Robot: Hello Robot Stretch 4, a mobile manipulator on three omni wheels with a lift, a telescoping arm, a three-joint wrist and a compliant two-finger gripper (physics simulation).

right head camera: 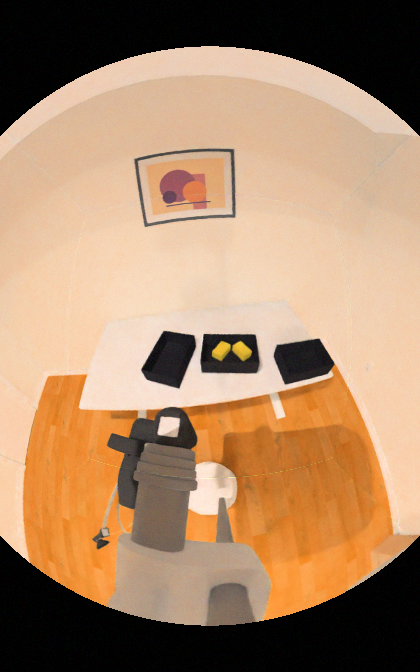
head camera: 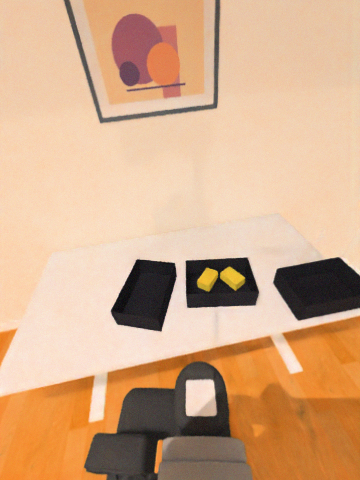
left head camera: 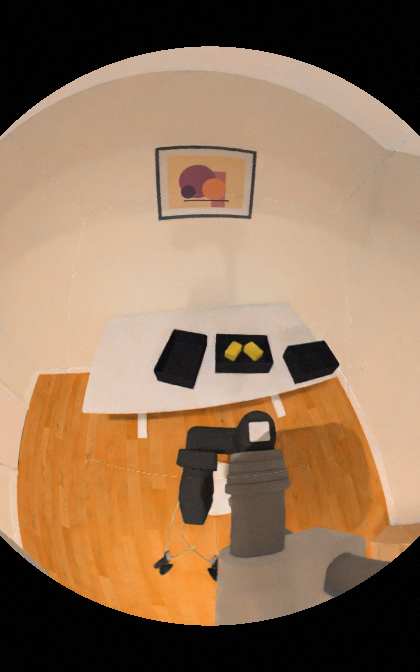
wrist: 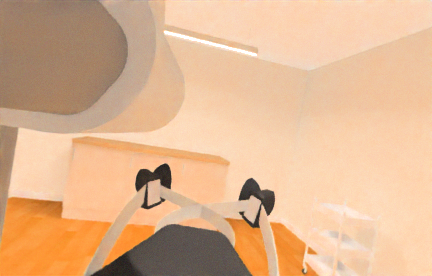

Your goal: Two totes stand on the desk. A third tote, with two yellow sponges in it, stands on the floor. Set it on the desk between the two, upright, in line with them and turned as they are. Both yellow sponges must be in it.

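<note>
The tote with the sponges [head camera: 222,299] [left head camera: 243,367] [right head camera: 229,366] stands upright on the white desk [head camera: 60,320] [left head camera: 112,370] [right head camera: 110,370], between the left tote [head camera: 144,295] [left head camera: 181,358] [right head camera: 169,358] and the right tote [head camera: 320,287] [left head camera: 311,362] [right head camera: 304,361], with gaps on both sides. Its long side runs left to right; the left tote's runs front to back, and the right tote's edges are angled against it. Two yellow sponges [head camera: 207,279] [head camera: 233,278] lie in it. My gripper [left head camera: 189,565] [wrist: 206,185] is open and empty, pointing away from the desk, clear of the totes.
My wrist and arm [head camera: 205,455] [left head camera: 257,505] [right head camera: 162,515] are in front of the desk's front edge. A white round base [right head camera: 212,487] is on the floor beside the arm. The wrist view shows a low cabinet [wrist: 105,185] and a white cart [wrist: 338,240] across the room.
</note>
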